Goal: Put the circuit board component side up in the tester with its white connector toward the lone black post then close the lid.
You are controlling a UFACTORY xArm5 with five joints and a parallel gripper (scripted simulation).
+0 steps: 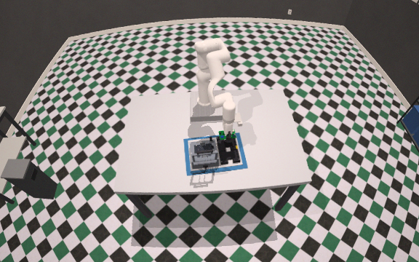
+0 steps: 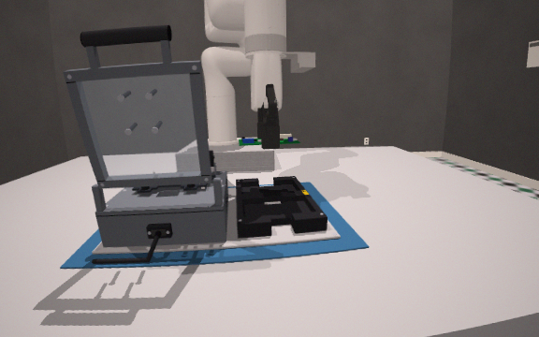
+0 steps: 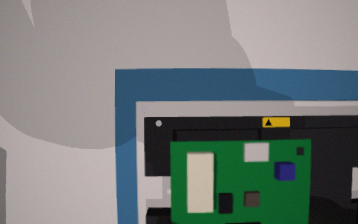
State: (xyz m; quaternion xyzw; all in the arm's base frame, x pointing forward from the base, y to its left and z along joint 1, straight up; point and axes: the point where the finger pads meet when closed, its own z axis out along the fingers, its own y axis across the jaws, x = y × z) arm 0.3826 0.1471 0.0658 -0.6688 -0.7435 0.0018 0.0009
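The black block lies 1 cm ahead of my hand, 11 cm to the right of it and 4 cm below it. The rest, counted from my hand: green circuit board right at my hand; then clear lid 20 cm ahead, 15 cm to the right, 6 cm above; then grey tester 11 cm ahead, 12 cm to the right, 1 cm below.
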